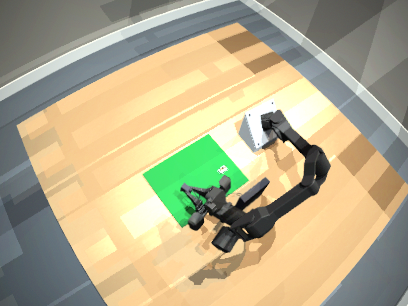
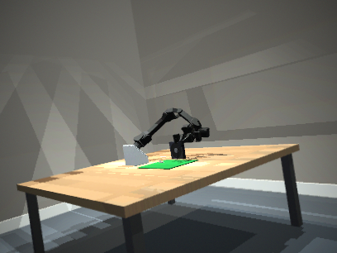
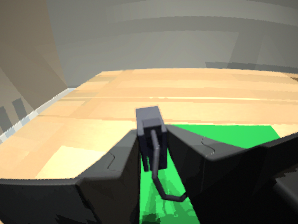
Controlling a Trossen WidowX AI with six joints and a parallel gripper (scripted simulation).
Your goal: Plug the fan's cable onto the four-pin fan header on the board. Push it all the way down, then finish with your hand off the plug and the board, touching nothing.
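The green board lies 14 cm below my gripper tip, 8 cm behind it and 7 cm to the right of it. Round my gripper tip: black fan plug 1 cm below; white four-pin fan header 18 cm behind, 13 cm below, 5 cm to the right; black fan 19 cm behind, 9 cm to the left, 7 cm below.
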